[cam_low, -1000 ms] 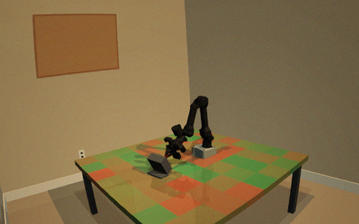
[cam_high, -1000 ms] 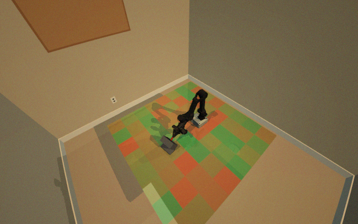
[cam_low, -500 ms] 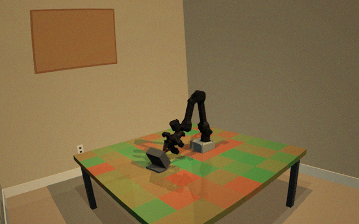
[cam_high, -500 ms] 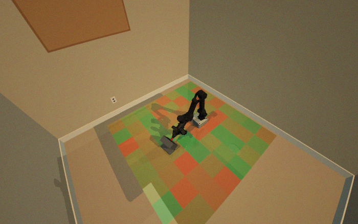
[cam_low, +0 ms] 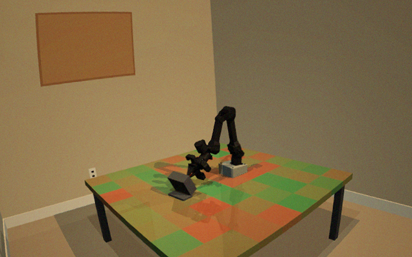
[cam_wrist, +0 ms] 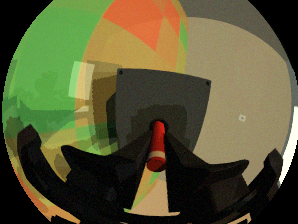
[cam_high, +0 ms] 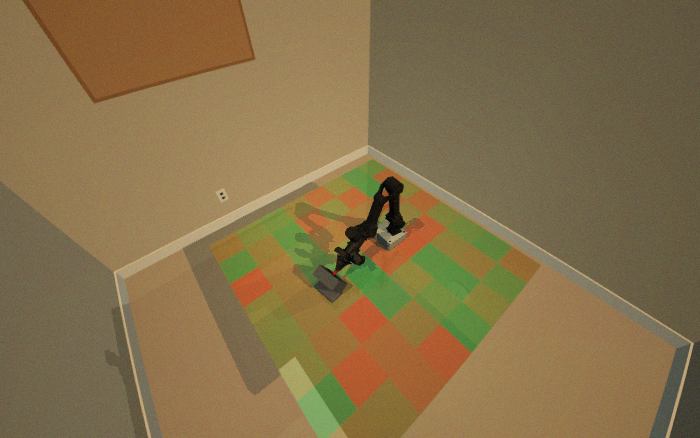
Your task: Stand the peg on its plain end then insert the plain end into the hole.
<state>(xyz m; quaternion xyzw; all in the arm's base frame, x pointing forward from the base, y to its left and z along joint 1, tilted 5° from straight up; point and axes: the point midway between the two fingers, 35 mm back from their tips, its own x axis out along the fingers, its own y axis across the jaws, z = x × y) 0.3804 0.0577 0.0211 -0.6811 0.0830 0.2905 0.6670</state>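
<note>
The dark sloped panel lies 4 cm ahead of my gripper tip, 1 cm to the left of it and 2 cm below it. Round my gripper tip: red peg: 1 cm behind, 1 cm to the right, 1 cm above.
</note>
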